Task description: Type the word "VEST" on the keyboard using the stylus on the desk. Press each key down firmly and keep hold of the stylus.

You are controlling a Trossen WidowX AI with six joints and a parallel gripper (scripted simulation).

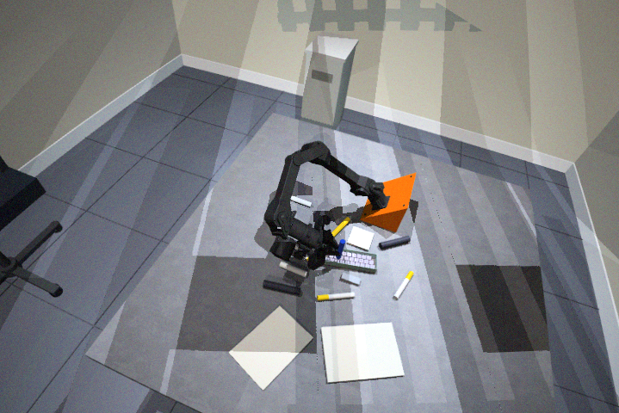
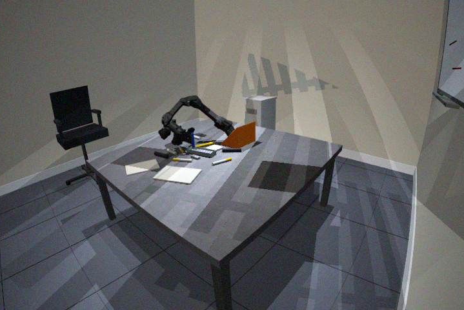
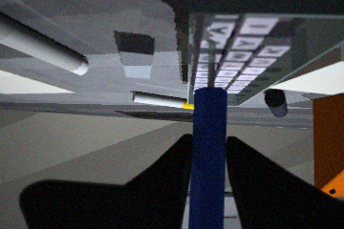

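Right now my gripper tip is 60 mm to the right of the grey block, 60 mm above it and 40 mm short of it. Round my gripper tip: blue stylus 20 mm below; white pad 140 mm behind, 60 mm below, 40 mm to the left.
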